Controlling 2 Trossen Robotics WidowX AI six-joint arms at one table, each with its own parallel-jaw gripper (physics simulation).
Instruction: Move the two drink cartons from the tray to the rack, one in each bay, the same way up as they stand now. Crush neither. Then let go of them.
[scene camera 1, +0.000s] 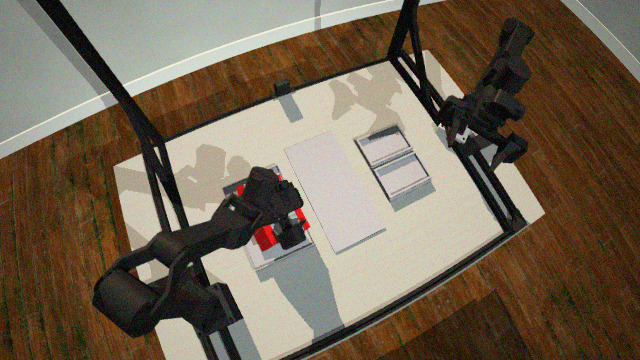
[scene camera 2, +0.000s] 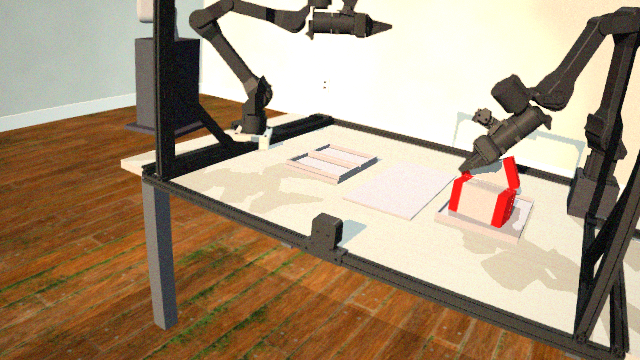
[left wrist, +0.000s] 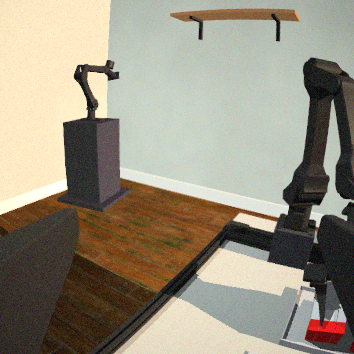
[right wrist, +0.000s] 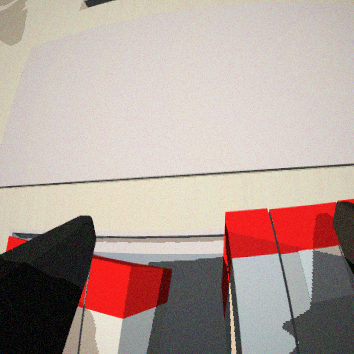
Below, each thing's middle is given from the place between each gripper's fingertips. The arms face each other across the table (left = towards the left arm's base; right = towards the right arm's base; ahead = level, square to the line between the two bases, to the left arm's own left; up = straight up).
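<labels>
Grey tray (scene camera 2: 510, 232): 350 mm below my left hand, 330 mm to the right of it and 240 mm behind it. Pale grey mat (scene camera 1: 347, 215): my left hand is 360 mm above it, 200 mm past it and 130 mm to the left of it.
The pale grey mat is 13 cm to the left of my right hand and 7 cm below it. As for the grey tray, my right hand is 7 cm above it, 7 cm to the left of it and 4 cm past it. Going by its middle, the pale grey mat is nearer to my right hand than to my left hand; going by its middle, the grey tray is likewise nearer to my right hand than to my left hand.
</labels>
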